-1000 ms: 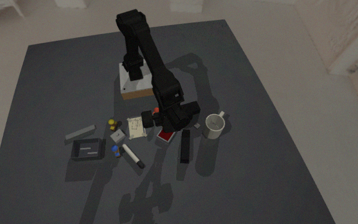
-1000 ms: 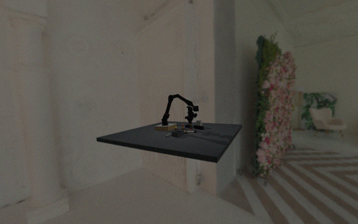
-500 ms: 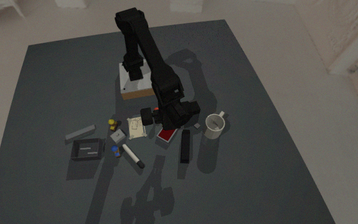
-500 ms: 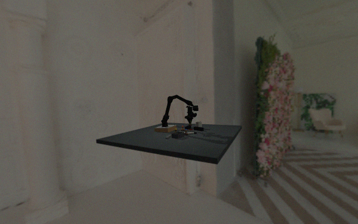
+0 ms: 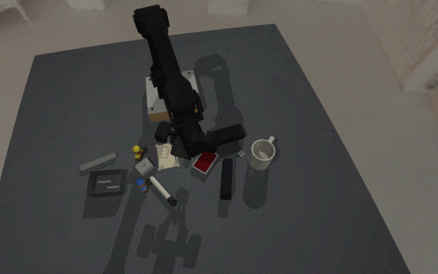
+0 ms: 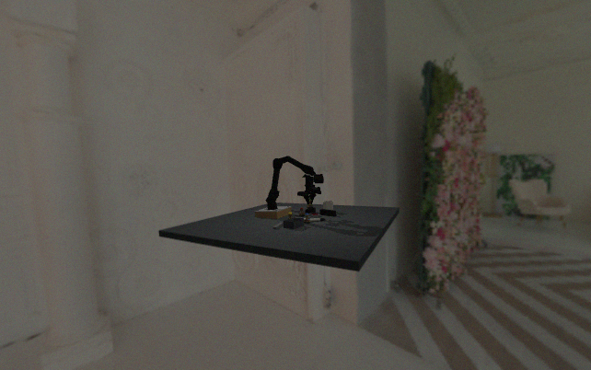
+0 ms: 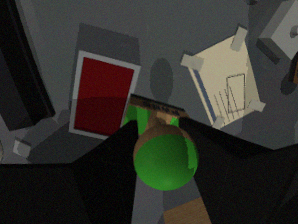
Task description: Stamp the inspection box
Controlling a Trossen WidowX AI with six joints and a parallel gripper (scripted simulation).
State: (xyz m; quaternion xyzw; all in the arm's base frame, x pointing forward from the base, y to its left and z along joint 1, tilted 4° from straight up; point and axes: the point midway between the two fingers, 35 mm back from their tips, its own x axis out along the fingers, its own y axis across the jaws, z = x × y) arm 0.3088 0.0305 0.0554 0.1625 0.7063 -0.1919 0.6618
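Now: gripper tip 5 cm past the cream card, 8 cm to the left of it and 10 cm above it. The rest, counted from my gripper tip: red stamp 8 cm behind, 2 cm to the left, 7 cm below; then red ink pad 2 cm ahead, 5 cm to the left, 9 cm below; then green-knobbed stamp right at my gripper tip.
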